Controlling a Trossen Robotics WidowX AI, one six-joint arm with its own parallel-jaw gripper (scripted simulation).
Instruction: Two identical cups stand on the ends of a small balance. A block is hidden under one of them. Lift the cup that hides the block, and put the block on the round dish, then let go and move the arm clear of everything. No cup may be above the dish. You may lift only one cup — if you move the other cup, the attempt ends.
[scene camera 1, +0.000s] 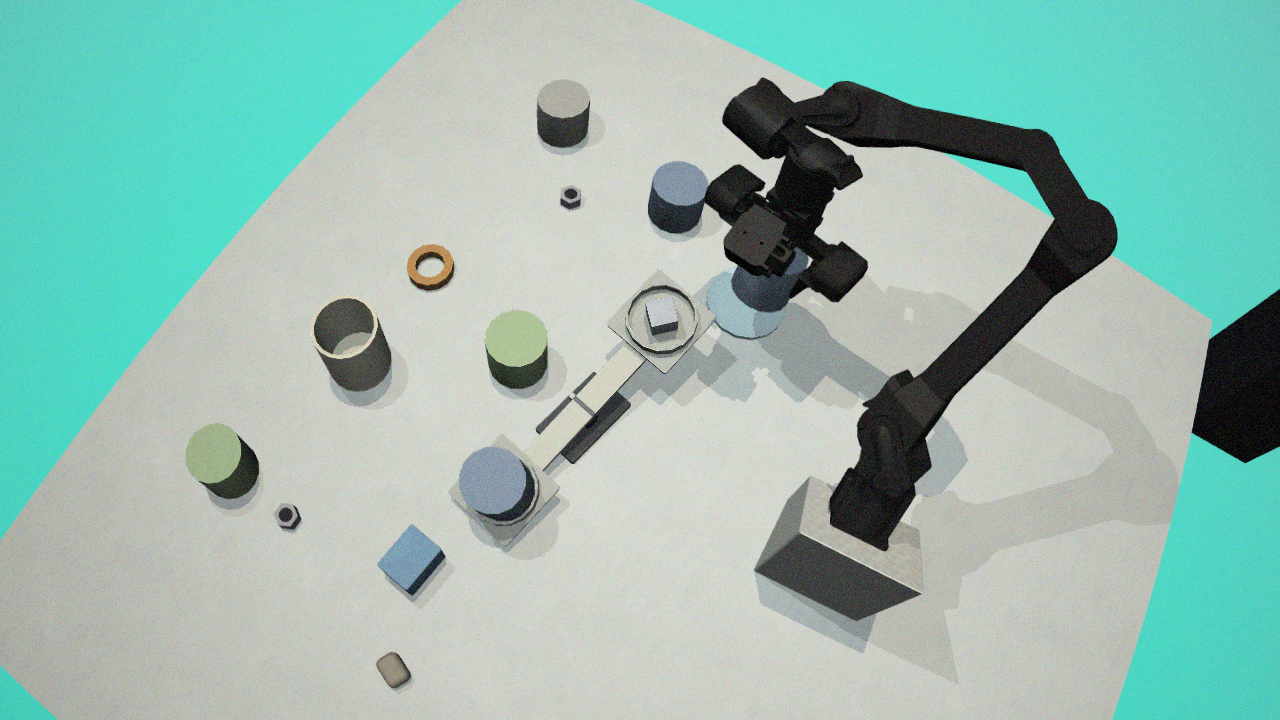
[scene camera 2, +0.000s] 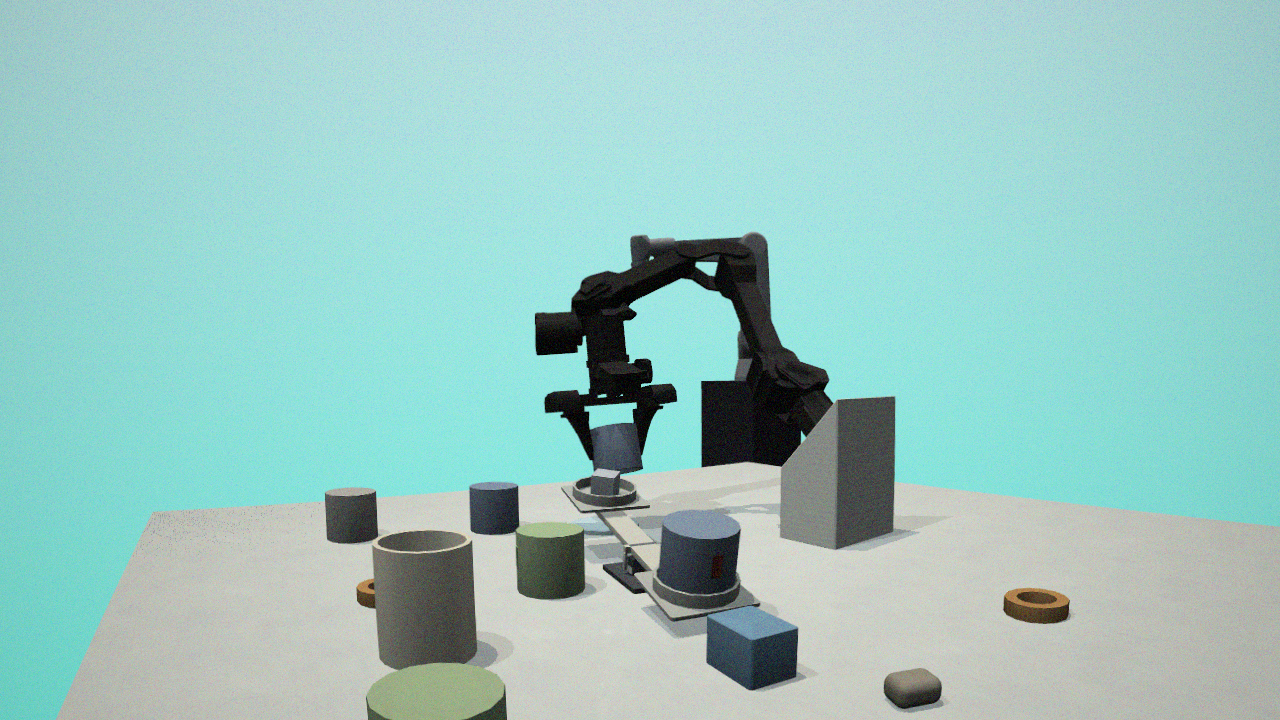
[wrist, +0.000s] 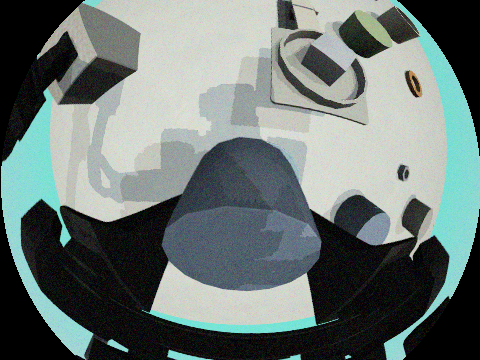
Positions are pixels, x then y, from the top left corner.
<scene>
The gripper (scene camera 1: 767, 276): 1.00 m from the lens. A grey cylinder (scene camera 1: 563, 108): 1.16 m from the lens.
</scene>
